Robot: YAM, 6 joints.
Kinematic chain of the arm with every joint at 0, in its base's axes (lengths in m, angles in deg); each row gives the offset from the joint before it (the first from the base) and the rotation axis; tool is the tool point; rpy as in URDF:
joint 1: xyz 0 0 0.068 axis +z
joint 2: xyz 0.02 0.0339 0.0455 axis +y
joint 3: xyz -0.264 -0.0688 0 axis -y
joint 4: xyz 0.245 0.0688 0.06 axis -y
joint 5: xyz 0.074 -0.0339 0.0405 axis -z
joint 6: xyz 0.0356 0 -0.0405 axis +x
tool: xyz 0 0 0 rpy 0 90 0
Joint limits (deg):
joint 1: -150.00..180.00
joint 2: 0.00..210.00
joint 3: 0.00..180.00
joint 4: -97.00..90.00
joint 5: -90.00..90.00
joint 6: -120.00..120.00
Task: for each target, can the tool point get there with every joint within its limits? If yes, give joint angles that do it. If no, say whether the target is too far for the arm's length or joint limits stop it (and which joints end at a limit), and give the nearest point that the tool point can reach.
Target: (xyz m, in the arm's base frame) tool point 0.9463 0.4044 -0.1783
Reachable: no: too far | nearest point 0.5712 0.2441 -0.0604 | short by 0.425 m
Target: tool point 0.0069 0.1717 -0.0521
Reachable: yes | joints 79.80 144.29 15.47 63.90 -41.54 77.20
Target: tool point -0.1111 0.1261 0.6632
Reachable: yes | joints -60.40 59.93 137.32 46.97 74.33 16.51
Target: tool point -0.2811 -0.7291 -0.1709
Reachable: no: too far | nearest point -0.2181 -0.5657 -0.1055 | short by 0.187 m
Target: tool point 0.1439 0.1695 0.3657
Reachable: yes | joints 58.30 64.10 65.04 -35.66 69.28 -30.49
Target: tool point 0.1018 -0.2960 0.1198
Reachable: yes | joints -64.71 113.04 61.53 -46.55 75.27 70.12
